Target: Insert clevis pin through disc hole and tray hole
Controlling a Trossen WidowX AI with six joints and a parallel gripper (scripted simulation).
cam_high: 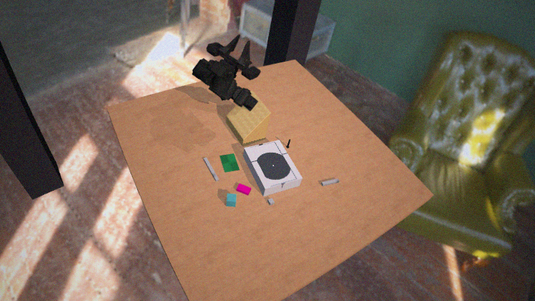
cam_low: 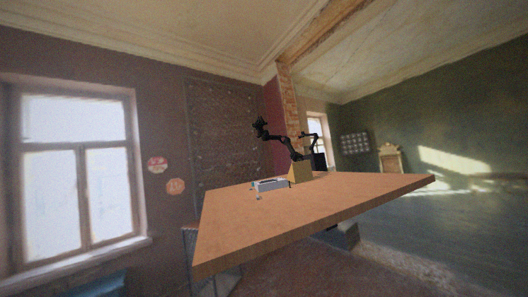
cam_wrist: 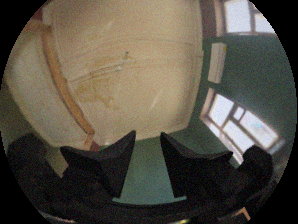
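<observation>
Right now the dark clevis pin is 66 cm below my gripper tip, 35 cm to the left of it and 1 cm ahead of it. Also, from my gripper tip: dark grey disc: 63 cm below, 17 cm to the left, 10 cm ahead; teal cube: 67 cm below, 14 cm ahead, 8 cm to the right; rimmed tray: 65 cm below, 18 cm to the left, 9 cm ahead.
</observation>
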